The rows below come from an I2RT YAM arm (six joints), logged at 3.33 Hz.
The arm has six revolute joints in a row. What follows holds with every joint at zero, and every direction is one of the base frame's.
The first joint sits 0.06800 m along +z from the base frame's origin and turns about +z.
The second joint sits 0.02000 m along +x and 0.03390 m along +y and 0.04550 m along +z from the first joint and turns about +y.
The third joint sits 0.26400 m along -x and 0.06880 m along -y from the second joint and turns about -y.
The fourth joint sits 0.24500 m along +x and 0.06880 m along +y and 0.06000 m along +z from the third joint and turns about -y.
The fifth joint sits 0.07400 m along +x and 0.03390 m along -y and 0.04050 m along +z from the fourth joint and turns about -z.
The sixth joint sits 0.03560 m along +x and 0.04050 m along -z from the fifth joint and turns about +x.
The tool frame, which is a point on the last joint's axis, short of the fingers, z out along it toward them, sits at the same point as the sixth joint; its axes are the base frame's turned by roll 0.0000, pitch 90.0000 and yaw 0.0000 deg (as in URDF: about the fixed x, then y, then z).
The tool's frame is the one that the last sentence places.
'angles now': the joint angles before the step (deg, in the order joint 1, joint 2, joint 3, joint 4, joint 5, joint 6). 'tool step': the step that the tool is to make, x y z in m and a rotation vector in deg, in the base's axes. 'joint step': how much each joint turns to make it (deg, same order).
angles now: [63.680, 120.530, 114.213, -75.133, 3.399, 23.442]
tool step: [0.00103, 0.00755, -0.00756, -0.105, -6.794, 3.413]
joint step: [0.788, 0.022, -2.032, 5.332, 5.595, -3.694]
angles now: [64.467, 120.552, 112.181, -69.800, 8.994, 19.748]
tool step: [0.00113, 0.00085, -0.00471, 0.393, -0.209, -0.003]
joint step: [-0.087, -0.001, -1.117, 1.574, 0.001, -0.087]
